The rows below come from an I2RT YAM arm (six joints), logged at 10 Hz.
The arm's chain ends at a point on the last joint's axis. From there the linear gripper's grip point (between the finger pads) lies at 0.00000 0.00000 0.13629 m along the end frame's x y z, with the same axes.
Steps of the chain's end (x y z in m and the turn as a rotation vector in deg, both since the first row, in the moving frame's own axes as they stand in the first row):
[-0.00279, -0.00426, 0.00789, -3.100, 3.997, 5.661]
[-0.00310, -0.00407, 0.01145, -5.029, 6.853, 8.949]
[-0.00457, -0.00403, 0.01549, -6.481, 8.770, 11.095]
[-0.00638, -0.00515, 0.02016, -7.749, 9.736, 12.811]
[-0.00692, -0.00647, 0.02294, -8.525, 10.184, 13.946]
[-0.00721, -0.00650, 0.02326, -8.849, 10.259, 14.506]
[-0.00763, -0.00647, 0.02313, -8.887, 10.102, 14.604]
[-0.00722, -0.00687, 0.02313, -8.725, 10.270, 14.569]
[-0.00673, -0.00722, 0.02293, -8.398, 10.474, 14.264]
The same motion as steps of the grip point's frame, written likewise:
[0.00633, 0.00356, 0.00736, -3.100, 3.997, 5.661]
[0.01214, 0.00907, 0.00996, -5.029, 6.853, 8.949]
[0.01455, 0.01321, 0.01304, -6.481, 8.770, 11.095]
[0.01436, 0.01555, 0.01697, -7.749, 9.736, 12.811]
[0.01441, 0.01635, 0.01931, -8.525, 10.184, 13.946]
[0.01407, 0.01719, 0.01949, -8.849, 10.259, 14.506]
[0.01325, 0.01728, 0.01941, -8.887, 10.102, 14.604]
[0.01411, 0.01655, 0.01940, -8.725, 10.270, 14.569]
[0.01524, 0.01544, 0.01923, -8.398, 10.474, 14.264]

